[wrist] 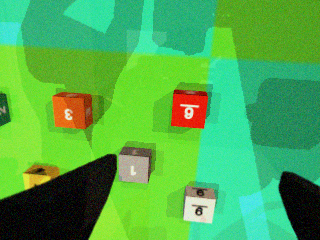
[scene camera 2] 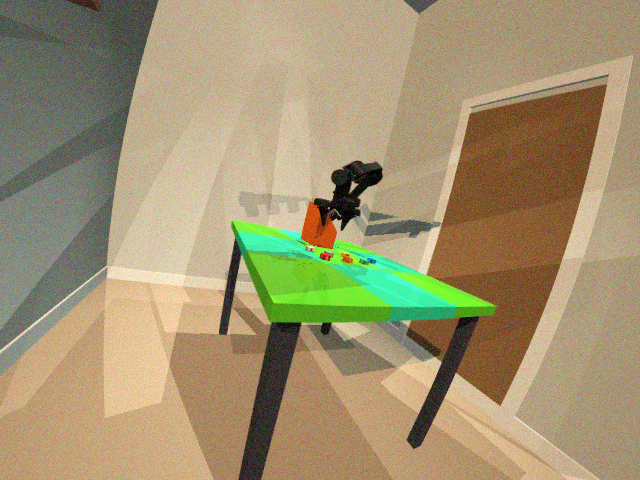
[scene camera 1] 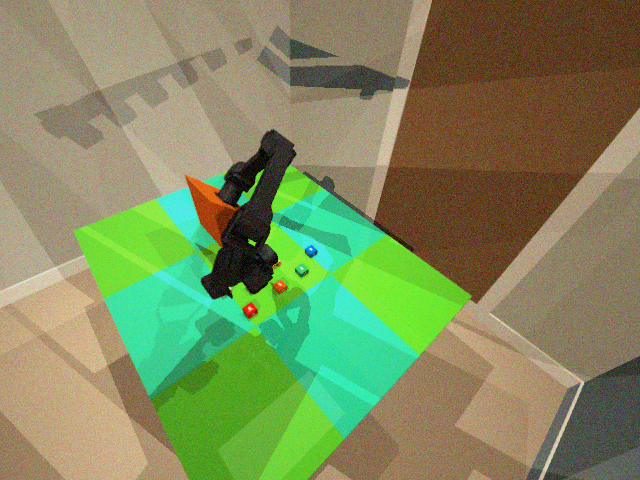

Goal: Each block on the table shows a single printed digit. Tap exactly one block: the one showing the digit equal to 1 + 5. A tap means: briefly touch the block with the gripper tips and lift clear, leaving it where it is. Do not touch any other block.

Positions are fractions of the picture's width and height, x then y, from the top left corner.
My gripper (scene camera 1: 0.38, 0.60) is open, with nothing in its grasp. Also in view: a white block (wrist: 0.62, 0.84).
My gripper shows as well in the wrist view (wrist: 0.61, 0.71).
